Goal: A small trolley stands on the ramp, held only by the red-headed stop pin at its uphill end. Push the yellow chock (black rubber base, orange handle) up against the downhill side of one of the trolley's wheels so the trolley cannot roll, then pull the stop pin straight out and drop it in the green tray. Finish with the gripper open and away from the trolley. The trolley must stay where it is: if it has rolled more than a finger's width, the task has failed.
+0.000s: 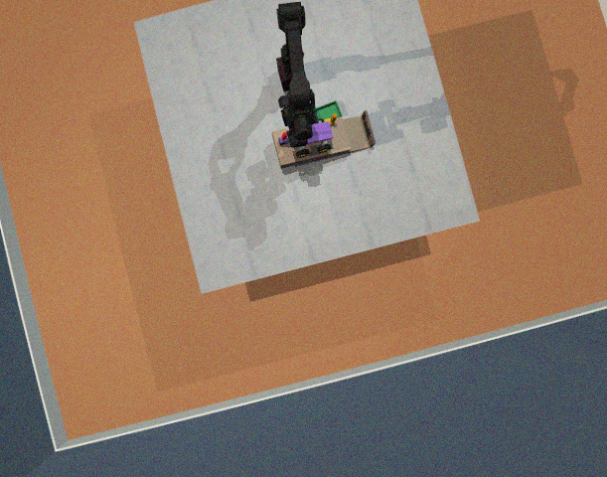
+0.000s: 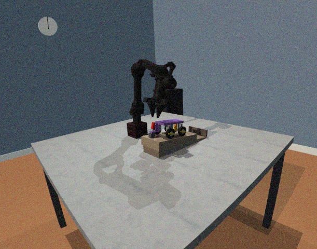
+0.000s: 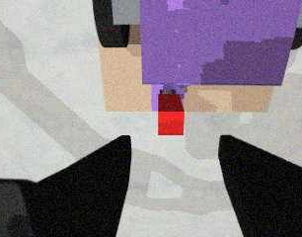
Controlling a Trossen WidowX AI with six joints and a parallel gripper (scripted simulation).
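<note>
Now: the red-headed stop pin 2 cm to the right of my gripper tip and 6 cm below it. Also, from my gripper tip: yellow chock: 7 cm behind, 17 cm to the left, 11 cm below; then purple trolley: 1 cm ahead, 9 cm to the left, 8 cm below; then raised brown end wall: 3 cm behind, 35 cm to the left, 17 cm below.
</note>
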